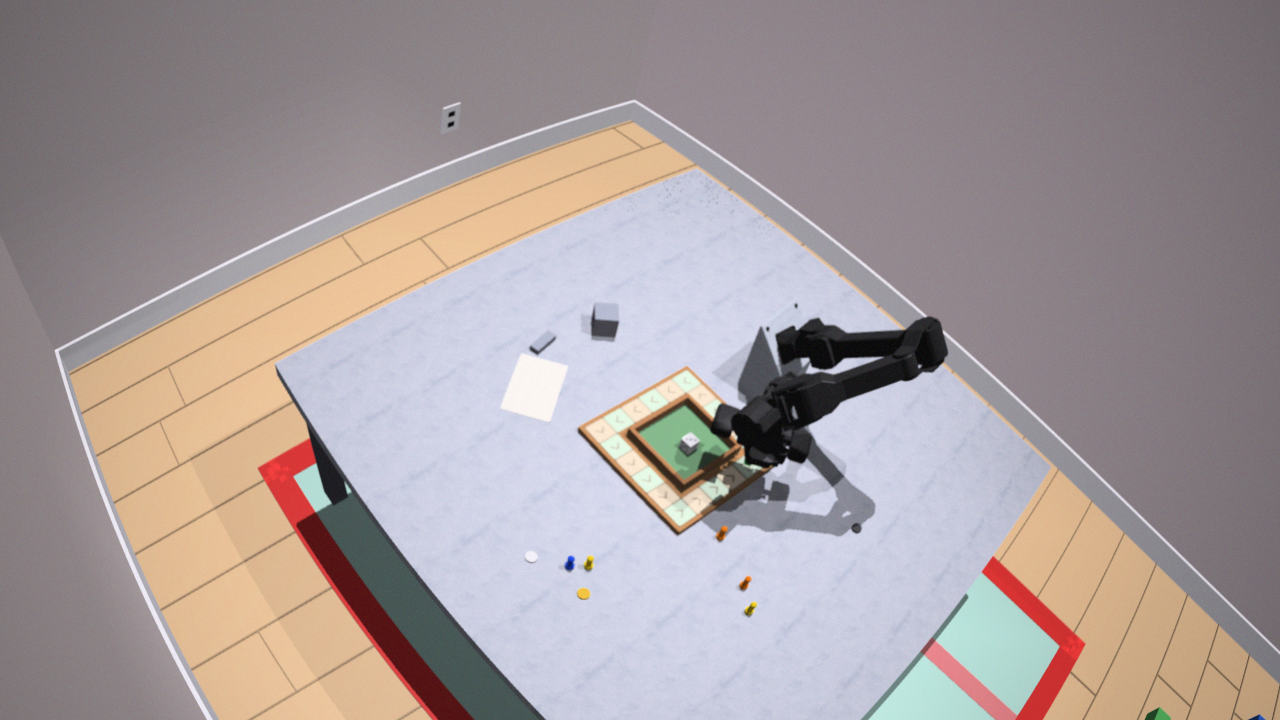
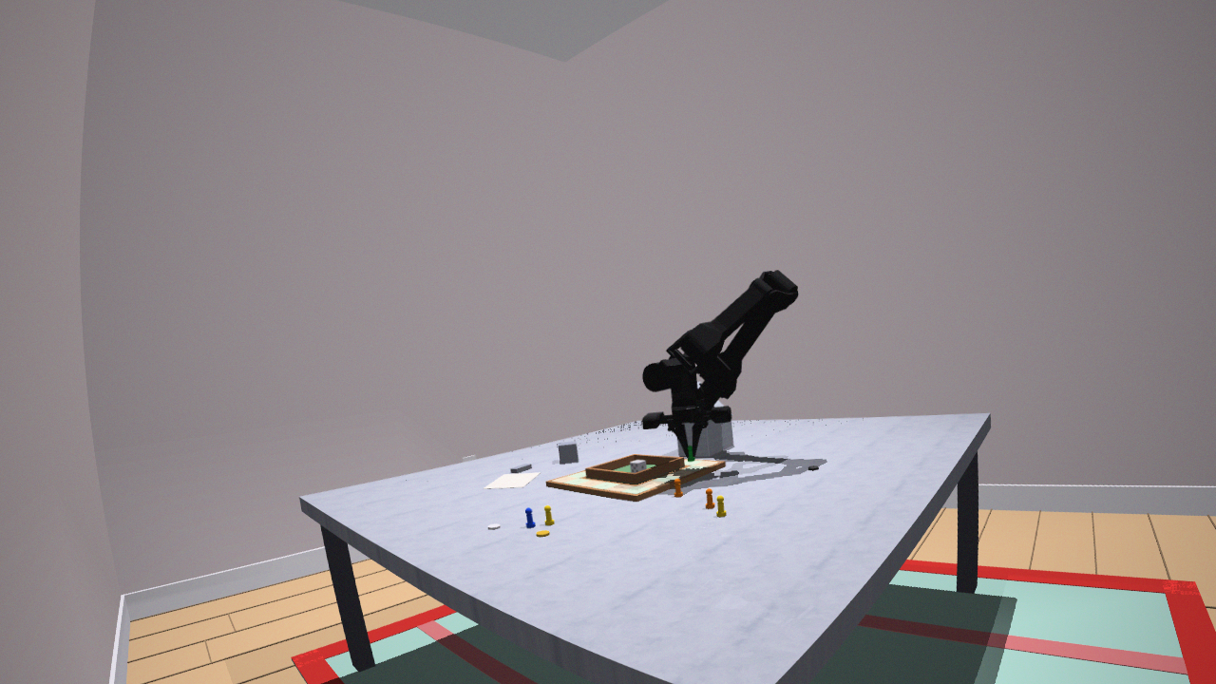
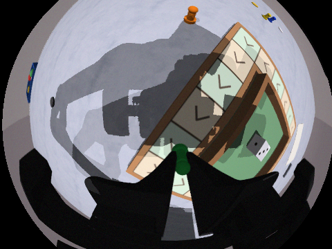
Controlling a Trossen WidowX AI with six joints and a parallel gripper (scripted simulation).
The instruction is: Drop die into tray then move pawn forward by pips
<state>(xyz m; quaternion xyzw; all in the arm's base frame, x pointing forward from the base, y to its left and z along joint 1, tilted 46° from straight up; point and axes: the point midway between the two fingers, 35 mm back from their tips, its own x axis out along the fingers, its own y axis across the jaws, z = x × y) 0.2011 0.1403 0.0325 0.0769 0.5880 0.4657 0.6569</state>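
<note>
Right now the grey die is 60 mm ahead of my gripper tip, 100 mm to the right of it and 10 mm below it. Round my gripper tip: dark disc 90 mm behind, 250 mm to the left, 40 mm below; green dice tray 60 mm ahead, 110 mm to the right, 30 mm below; green pawn 10 mm above.
</note>
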